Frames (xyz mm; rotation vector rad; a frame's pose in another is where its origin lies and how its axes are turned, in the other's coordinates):
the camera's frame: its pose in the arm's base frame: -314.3 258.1 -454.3 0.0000 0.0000 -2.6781
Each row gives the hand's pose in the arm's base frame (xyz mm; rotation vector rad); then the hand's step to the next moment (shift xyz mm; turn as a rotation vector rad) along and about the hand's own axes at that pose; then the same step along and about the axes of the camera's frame.
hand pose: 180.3 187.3 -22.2 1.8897 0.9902 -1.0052
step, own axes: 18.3 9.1 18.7 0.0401 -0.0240 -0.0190
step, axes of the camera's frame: -2.0 17.7 -21.2 -0.0167 -0.0334 -0.0339
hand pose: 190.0 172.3 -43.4 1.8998 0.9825 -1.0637
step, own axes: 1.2 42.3 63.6 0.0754 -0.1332 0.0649
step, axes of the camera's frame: 18.1 72.4 -16.1 0.0885 -0.0689 -0.1227
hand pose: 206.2 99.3 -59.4 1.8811 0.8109 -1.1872
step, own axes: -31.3 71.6 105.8 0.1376 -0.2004 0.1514
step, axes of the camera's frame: 58.2 116.6 17.5 0.1657 -0.0720 -0.2222
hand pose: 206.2 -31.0 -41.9 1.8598 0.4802 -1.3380
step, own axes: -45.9 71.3 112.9 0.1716 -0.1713 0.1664
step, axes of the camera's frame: 90.5 94.8 52.6 0.1601 -0.0309 -0.2447
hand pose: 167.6 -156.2 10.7 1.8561 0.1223 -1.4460
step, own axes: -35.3 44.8 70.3 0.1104 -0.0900 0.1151
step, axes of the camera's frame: 68.1 34.8 48.5 0.1081 -0.0011 -0.1478
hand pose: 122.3 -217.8 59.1 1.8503 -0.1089 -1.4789
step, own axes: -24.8 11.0 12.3 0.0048 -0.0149 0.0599
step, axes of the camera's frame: 13.9 -5.1 25.8 0.0596 -0.0059 -0.0157
